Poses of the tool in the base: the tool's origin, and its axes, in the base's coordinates. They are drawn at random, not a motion.
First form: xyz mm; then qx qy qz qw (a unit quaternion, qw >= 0).
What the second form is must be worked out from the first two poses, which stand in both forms.
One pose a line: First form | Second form
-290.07 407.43 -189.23 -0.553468 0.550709 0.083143 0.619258 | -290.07 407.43 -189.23 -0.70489 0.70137 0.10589 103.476
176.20 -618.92 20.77 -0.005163 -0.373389 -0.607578 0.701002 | 176.20 -618.92 20.77 -0.00724 -0.52357 -0.85195 90.985
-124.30 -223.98 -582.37 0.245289 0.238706 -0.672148 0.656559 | -124.30 -223.98 -582.37 0.32520 0.31647 -0.89112 97.924
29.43 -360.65 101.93 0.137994 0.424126 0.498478 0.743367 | 29.43 -360.65 101.93 0.20630 0.63408 0.74524 83.962
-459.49 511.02 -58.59 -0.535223 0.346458 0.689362 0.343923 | -459.49 511.02 -58.59 -0.56999 0.36897 0.73415 139.768
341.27 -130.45 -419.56 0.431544 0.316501 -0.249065 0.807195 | 341.27 -130.45 -419.56 0.73108 0.53618 -0.42194 72.354
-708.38 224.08 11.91 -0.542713 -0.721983 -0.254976 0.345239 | -708.38 224.08 11.91 -0.57827 -0.76928 -0.27168 139.607
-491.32 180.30 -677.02 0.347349 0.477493 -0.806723 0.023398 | -491.32 180.30 -677.02 0.34744 0.47762 -0.80694 177.319
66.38 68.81 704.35 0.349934 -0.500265 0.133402 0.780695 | 66.38 68.81 704.35 0.55997 -0.80054 0.21347 77.351
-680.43 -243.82 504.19 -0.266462 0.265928 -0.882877 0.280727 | -680.43 -243.82 504.19 -0.27763 0.27707 -0.91987 147.393
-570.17 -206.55 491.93 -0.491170 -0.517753 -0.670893 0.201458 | -570.17 -206.55 491.93 -0.50145 -0.52859 -0.68494 156.756
